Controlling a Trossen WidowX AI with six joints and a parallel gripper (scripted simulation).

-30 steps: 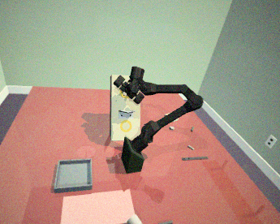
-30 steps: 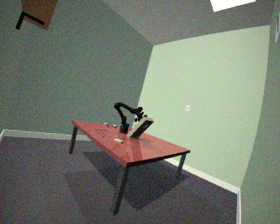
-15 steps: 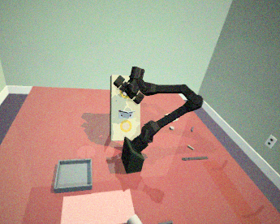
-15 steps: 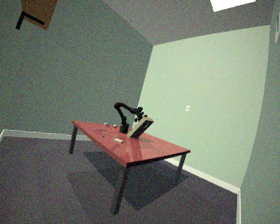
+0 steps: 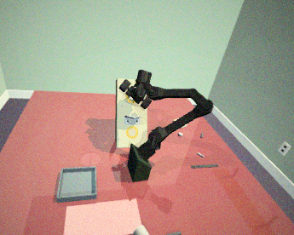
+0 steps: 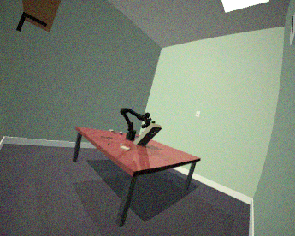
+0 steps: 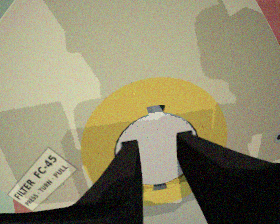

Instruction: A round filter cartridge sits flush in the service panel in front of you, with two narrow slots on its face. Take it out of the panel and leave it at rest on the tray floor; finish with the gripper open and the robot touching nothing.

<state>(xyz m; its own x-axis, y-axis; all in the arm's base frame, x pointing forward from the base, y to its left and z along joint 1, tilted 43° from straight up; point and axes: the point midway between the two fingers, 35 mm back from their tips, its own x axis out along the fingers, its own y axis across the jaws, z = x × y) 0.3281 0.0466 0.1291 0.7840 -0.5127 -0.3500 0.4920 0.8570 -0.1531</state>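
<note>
Right now the round grey filter cartridge is 1 cm ahead of my gripper tip and 1 cm below it. The rest, counted from my gripper tip: tan service panel 4 cm behind, 1 cm to the left, 8 cm below; then grey tray 36 cm behind, 34 cm to the left, 23 cm below.
</note>
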